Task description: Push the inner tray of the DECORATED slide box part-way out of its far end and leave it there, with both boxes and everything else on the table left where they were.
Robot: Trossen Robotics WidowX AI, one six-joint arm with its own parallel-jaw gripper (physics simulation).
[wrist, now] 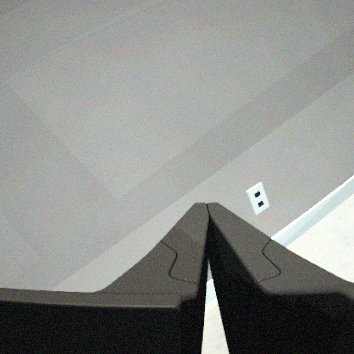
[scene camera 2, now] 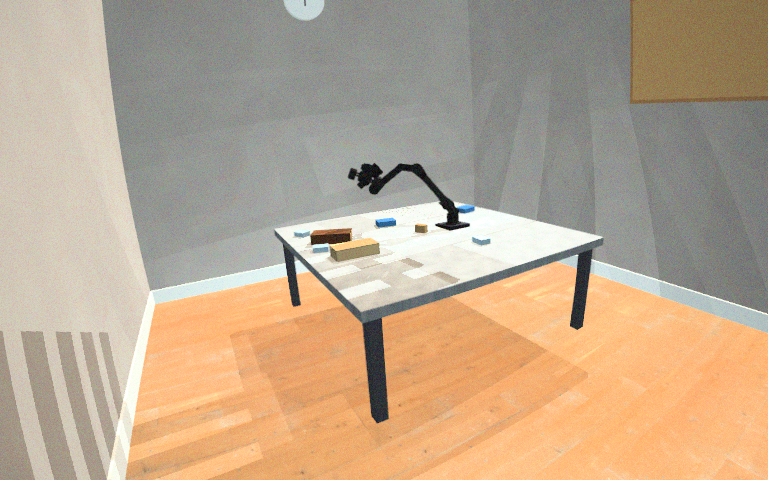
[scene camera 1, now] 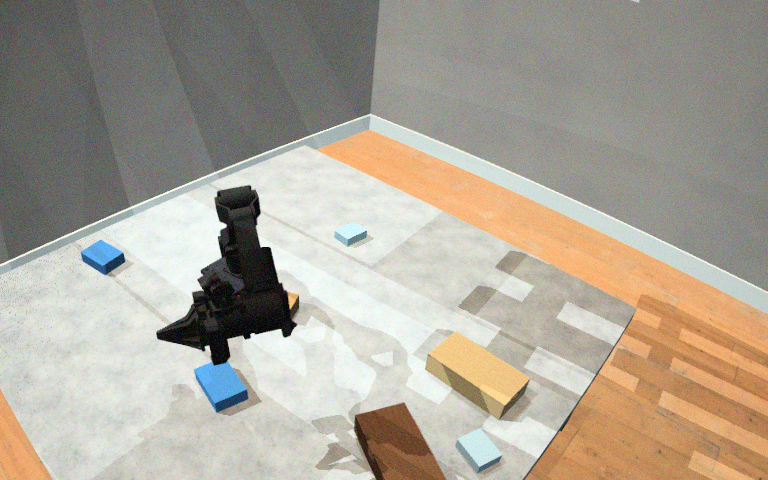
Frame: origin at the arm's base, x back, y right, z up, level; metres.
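Where they show: gripper, between the fingertips: (wrist: 205, 214) (scene camera 1: 156, 335); arm's base, origin of its link: (scene camera 2: 453, 223) (scene camera 1: 239, 267).
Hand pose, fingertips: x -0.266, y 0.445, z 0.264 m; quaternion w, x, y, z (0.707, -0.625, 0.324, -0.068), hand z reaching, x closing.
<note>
Each offset is from my fingertips to the top centre of the thing.
Two long closed boxes lie apart on the table. One is dark brown {dx -0.353, dy -0.197, dz -0.229 m} (scene camera 1: 399, 444) (scene camera 2: 331, 236), cut off at the bottom edge in scene camera 1; the other is tan {dx -0.386, dy -0.470, dz -0.229 m} (scene camera 1: 477, 374) (scene camera 2: 355, 249). Neither shows a tray sticking out of the ends that can be seen. The frames do not clearly show which box is decorated; patchy shadows fall on them. My gripper (scene camera 1: 158, 335) (wrist: 205, 214) is shut and empty, its fingertips together. It hangs high above the table, well away from both boxes, and points away from them towards the wall in the wrist view.
Blue blocks {dx +0.032, dy -0.137, dz -0.249 m} (scene camera 1: 220, 390) {dx +0.598, dy -0.239, dz -0.248 m} (scene camera 1: 102, 256) (scene camera 2: 385, 222) (scene camera 2: 466, 208) and a small tan block {dx +0.067, dy -0.403, dz -0.240 m} (scene camera 1: 292, 303) (scene camera 2: 420, 228) lie on the table (scene camera 2: 481, 279). Pale blue blocks {dx +0.131, dy -0.756, dz -0.255 m} (scene camera 1: 350, 233) {dx -0.470, dy -0.301, dz -0.255 m} (scene camera 1: 478, 450) (scene camera 2: 481, 240) (scene camera 2: 320, 247) {dx -0.417, dy +0.033, dz -0.255 m} (scene camera 2: 301, 233) lie there too, one near the two boxes' ends.
</note>
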